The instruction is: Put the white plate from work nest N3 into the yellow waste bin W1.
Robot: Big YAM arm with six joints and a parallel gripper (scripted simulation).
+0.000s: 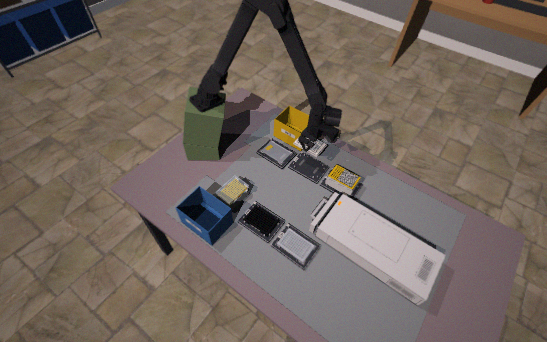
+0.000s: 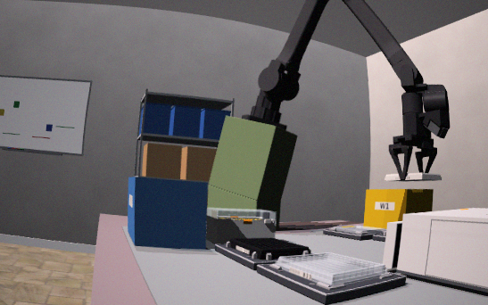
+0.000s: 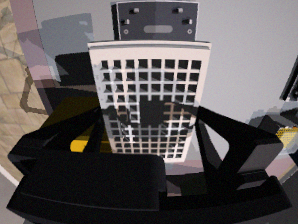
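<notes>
Right now my hand is 17 cm past the yellow bin, 11 cm above it and 9 cm to the right of it. Also, from my hand: white plate: right at my hand; grey lidded plate: 15 cm behind, 13 cm below, 7 cm to the right; dark nest N3: 14 cm below, 2 cm ahead, 1 cm to the right.
</notes>
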